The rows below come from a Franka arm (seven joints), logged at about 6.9 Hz.
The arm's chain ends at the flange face. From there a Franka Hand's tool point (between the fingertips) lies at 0.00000 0.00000 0.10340 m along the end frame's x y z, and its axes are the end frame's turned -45 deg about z.
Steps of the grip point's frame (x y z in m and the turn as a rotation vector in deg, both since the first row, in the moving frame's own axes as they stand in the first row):
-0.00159 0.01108 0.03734 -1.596 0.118 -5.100
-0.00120 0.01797 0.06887 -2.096 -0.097 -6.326
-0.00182 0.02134 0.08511 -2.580 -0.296 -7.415
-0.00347 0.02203 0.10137 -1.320 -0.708 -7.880
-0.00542 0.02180 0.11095 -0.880 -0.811 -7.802
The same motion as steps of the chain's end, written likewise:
0.00444 0.00717 0.03738 -1.045 1.212 -5.100
0.00916 0.01090 0.06894 -1.551 1.414 -6.326
0.01066 0.01291 0.08522 -2.034 1.615 -7.415
0.01217 0.01551 0.10141 -1.434 0.433 -7.880
0.01135 0.01710 0.11097 -1.196 0.049 -7.802

